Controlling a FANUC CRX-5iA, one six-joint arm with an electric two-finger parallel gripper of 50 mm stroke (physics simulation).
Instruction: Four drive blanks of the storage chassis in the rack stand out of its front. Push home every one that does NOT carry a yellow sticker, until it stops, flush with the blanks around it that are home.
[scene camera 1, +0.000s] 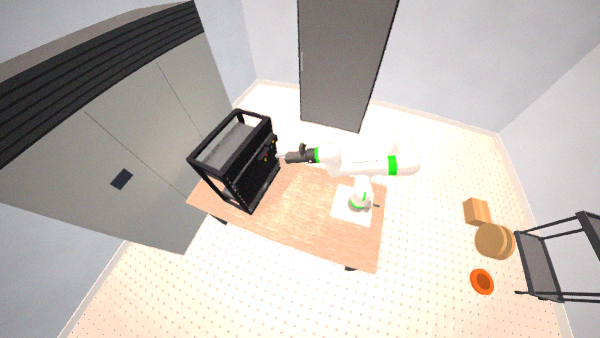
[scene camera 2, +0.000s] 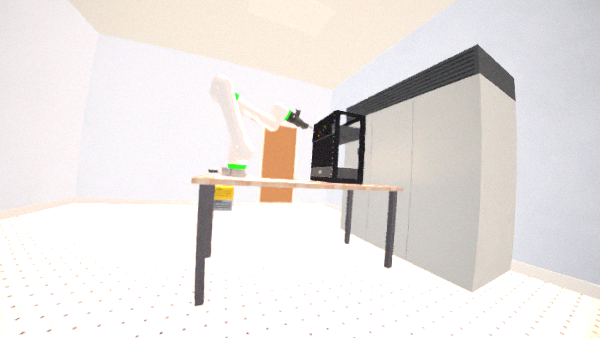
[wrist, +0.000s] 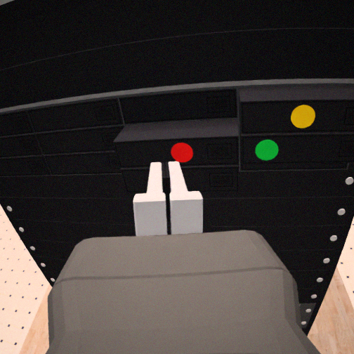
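Where they show: gripper, fingertip midpoint: (scene camera 1: 276, 155) (scene camera 2: 312, 128); arm's base at its link origin: (scene camera 1: 355, 204) (scene camera 2: 236, 176).
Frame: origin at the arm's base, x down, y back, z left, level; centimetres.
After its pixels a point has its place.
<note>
The black rack (scene camera 1: 245, 148) @[z 10.4, x -58.7, y -75.5 cm] (scene camera 2: 336, 145) @[z -18.4, x -30.0, y -72.8 cm] holds the storage chassis. In the wrist view, the red-stickered blank (wrist: 145, 153) stands out in the middle column, its top face showing. At right, the yellow-stickered blank (wrist: 260, 117) stands out above the green-stickered blank (wrist: 305, 150), which also appears to stand out. A lower yellow sticker (scene camera 1: 265, 159) @[z 3.4, x -41.4, y -69.3 cm] shows in scene camera 1; in the wrist view the fingers cover part of the blank (wrist: 220, 180) below the red one. My gripper (wrist: 165, 179) (scene camera 1: 278, 155) @[z 2.3, x -46.4, y -61.5 cm] (scene camera 2: 311, 127) @[z 2.3, x -46.4, y -61.5 cm] is shut and empty, its tips at the red-stickered blank's lower edge, left of its sticker. Contact cannot be told.
The rack stands on the wooden table (scene camera 1: 310, 215) @[z 18.0, x 1.2, y -33.9 cm] (scene camera 2: 295, 184) @[z -28.1, x 2.1, y -34.3 cm], with the arm's base at the other end. A large grey cabinet (scene camera 1: 125, 145) (scene camera 2: 440, 165) stands behind the rack. A tall dark cabinet (scene camera 1: 345, 60) stands near the arm. Blanks (wrist: 75, 120) left of the red one look flush.
</note>
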